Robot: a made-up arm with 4 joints. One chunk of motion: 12 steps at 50 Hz.
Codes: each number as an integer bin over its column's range. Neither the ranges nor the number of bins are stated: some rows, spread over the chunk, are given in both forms.
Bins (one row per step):
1: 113 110 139 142
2: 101 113 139 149
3: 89 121 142 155
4: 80 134 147 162
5: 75 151 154 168
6: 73 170 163 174
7: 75 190 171 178
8: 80 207 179 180
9: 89 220 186 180
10: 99 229 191 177
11: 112 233 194 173
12: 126 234 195 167
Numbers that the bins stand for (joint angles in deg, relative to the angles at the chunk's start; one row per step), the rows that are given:
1: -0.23 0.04 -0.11 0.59
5: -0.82 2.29 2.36 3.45
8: -0.75 5.36 6.48 4.76
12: -0.02 6.85 9.12 3.34
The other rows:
2: -0.42 0.20 -0.11 1.36
3: -0.60 0.64 0.39 2.02
4: -0.75 1.36 1.21 2.79
6: -0.85 3.33 3.85 4.11
7: -0.82 4.43 5.16 4.55
9: -0.60 6.08 7.64 4.76
10: -0.45 6.57 8.46 4.44
11: -0.24 6.79 8.95 4.00

